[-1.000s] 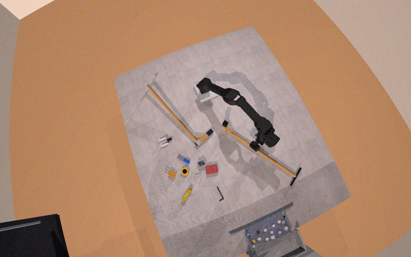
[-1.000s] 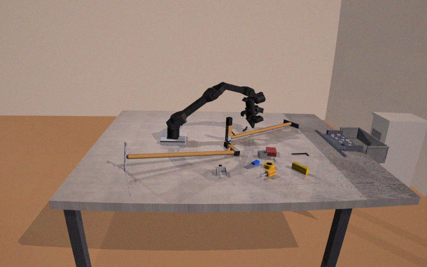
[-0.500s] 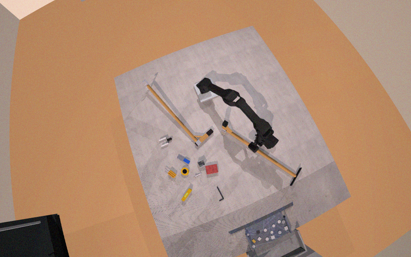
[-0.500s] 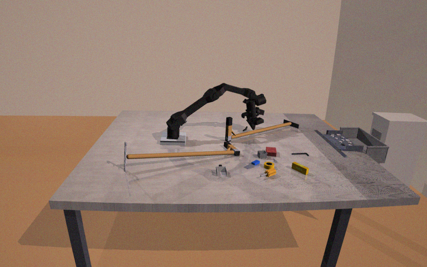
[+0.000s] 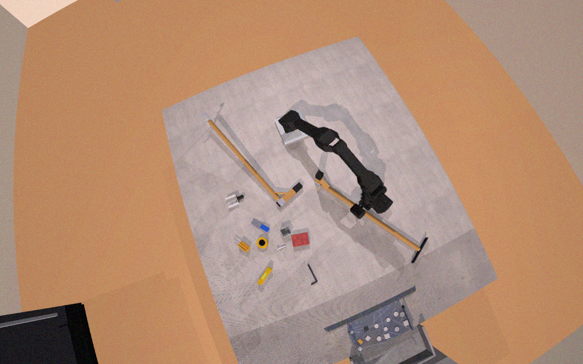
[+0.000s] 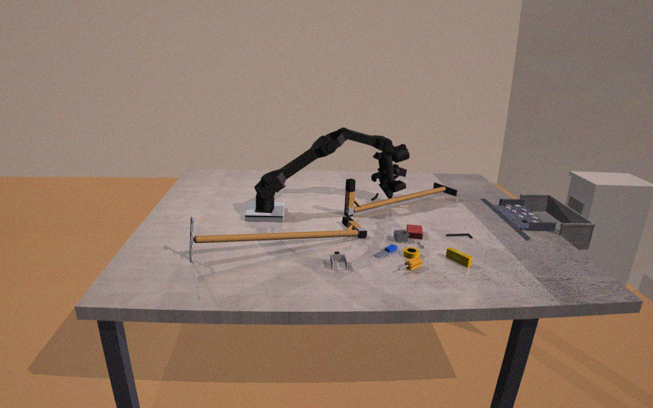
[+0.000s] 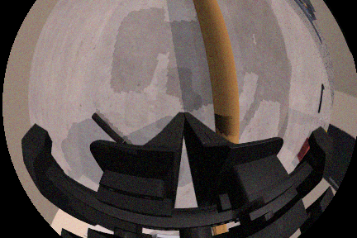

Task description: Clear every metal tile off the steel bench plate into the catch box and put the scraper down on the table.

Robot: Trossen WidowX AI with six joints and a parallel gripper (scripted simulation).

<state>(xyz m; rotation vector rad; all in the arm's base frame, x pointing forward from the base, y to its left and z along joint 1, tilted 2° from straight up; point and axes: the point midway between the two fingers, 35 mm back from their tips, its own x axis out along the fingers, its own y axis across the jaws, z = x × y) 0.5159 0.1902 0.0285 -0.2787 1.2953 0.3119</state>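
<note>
My gripper tip is now 4 cm short of the long scraper, 2 cm to the left of it and 5 cm below it. From my gripper tip the other things lie so: grey box: 4 cm behind, 40 cm to the right; then hex key: 21 cm ahead, 36 cm to the right, 1 cm below; then red block: 2 cm ahead, 35 cm to the right.
</note>
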